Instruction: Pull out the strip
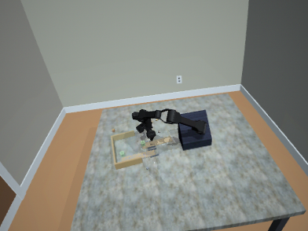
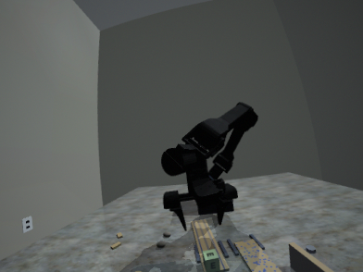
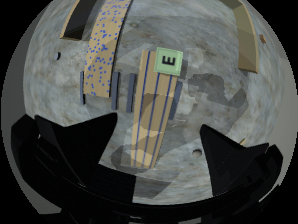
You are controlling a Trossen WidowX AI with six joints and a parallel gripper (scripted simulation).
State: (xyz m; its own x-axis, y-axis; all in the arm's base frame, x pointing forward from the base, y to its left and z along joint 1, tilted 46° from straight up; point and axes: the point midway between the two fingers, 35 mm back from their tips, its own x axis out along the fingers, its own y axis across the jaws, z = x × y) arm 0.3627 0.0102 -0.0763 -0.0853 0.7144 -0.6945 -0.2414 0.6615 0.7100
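Now: the striped strip 5 cm behind my gripper tip and 6 cm below it.
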